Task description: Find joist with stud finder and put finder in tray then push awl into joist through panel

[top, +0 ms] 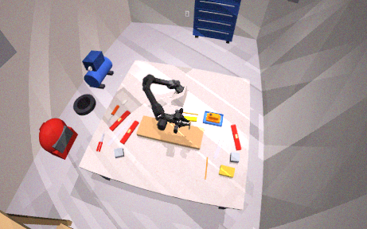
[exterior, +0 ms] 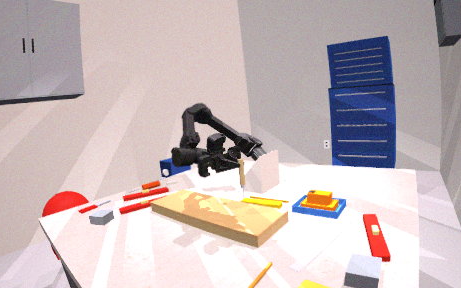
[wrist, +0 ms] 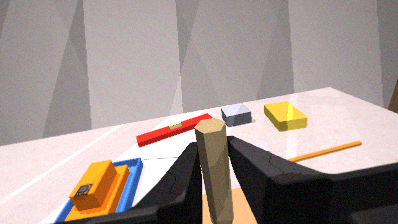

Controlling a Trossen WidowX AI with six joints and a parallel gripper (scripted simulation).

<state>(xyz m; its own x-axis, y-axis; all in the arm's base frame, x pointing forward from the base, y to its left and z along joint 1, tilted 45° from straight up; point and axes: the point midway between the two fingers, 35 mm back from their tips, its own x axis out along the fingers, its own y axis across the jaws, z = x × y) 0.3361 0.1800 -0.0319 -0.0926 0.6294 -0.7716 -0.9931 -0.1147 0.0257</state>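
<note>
The awl is 60 mm below my gripper tip. From my gripper tip the other things lie so: orange stud finder 230 mm behind, 130 mm to the left, 160 mm below; then blue tray 230 mm behind, 150 mm to the left, 190 mm below; then yellow bar 150 mm behind, 60 mm to the right, 200 mm below.
</note>
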